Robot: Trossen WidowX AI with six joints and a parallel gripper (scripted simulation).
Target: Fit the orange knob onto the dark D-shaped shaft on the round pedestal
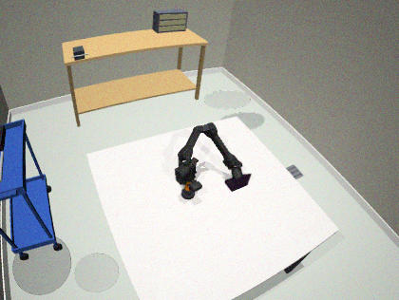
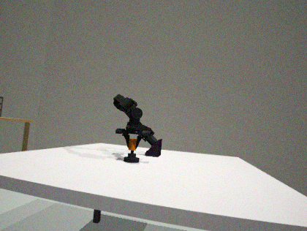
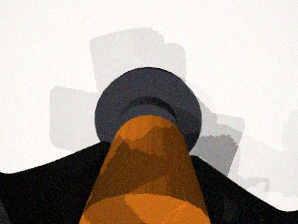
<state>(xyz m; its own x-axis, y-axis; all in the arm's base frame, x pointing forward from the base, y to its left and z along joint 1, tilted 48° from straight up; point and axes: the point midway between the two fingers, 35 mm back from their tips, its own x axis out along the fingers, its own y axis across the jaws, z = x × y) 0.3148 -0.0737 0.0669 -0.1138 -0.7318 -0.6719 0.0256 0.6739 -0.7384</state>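
Now: the dark round pedestal 40 mm below my gripper tip. Round my gripper tip: orange knob: 20 mm above.
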